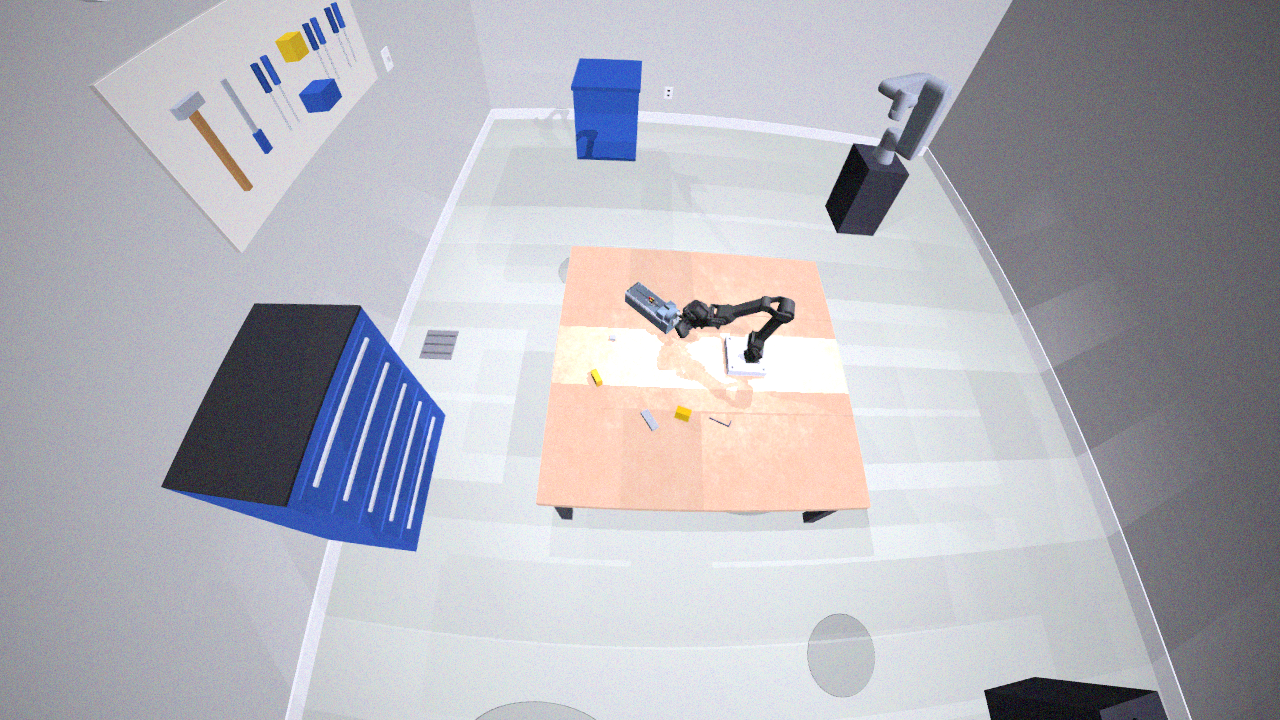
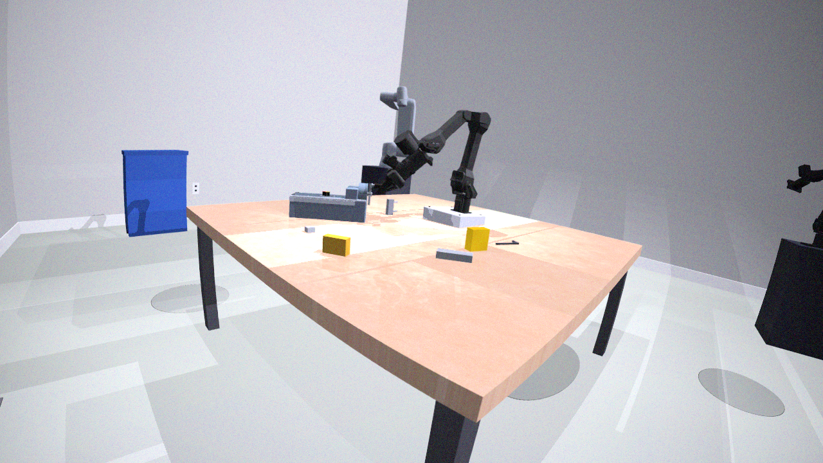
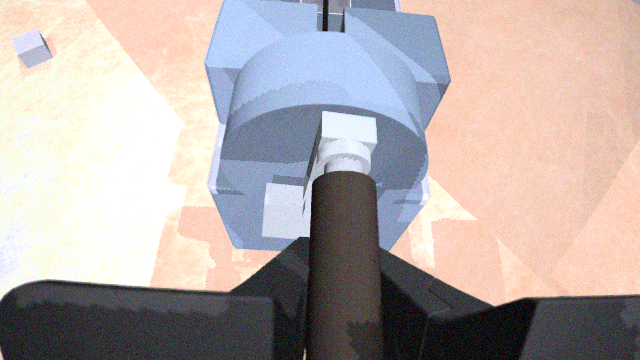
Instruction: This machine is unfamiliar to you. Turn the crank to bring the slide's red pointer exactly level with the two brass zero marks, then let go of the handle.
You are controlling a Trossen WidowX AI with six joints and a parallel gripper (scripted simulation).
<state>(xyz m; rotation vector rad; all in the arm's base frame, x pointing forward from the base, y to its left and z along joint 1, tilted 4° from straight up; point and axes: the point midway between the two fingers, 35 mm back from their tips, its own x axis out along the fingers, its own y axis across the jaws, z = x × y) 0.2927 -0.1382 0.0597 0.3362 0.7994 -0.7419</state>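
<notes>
Now: the crank 1 cm above my gripper tip. Round my gripper tip: red pointer: 13 cm to the right, 13 cm ahead, 1 cm below; grey cube: 29 cm ahead, 9 cm below, 3 cm to the left; dark brown handle: 3 cm above, 1 cm to the left, 1 cm behind.
</notes>
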